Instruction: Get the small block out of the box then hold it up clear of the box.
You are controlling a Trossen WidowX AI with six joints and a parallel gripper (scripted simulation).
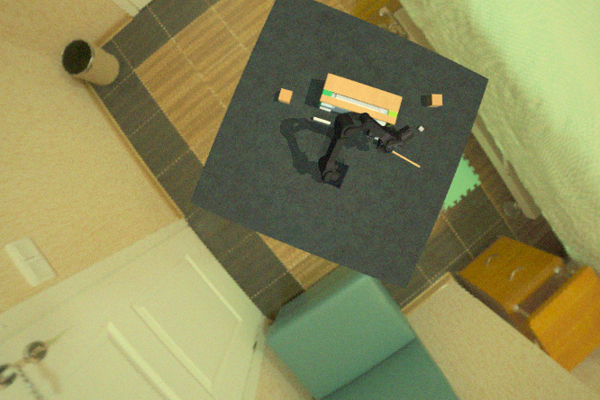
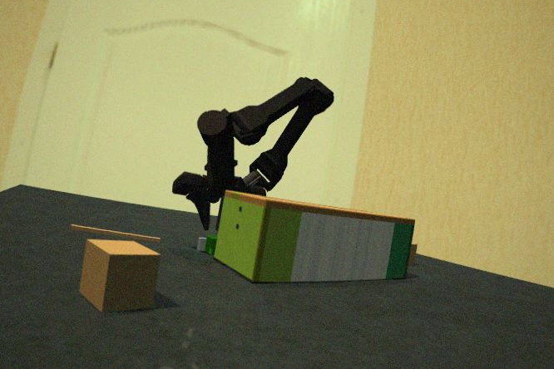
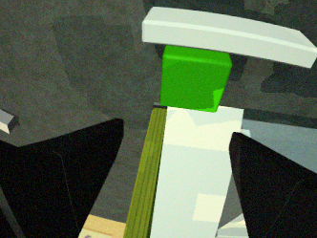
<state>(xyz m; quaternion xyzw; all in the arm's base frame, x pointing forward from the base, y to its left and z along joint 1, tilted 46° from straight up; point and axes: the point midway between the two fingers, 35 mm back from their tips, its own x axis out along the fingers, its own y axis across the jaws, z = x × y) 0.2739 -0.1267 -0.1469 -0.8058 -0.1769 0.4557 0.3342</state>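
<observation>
Now: gripper tip 30 mm above the green block, 20 mm past it and 10 mm to the right of it. Also, from my gripper tip: box: 170 mm to the left, 70 mm ahead, 10 mm above; then thin wooden stick: 170 mm to the right, 110 mm behind, 40 mm below.
</observation>
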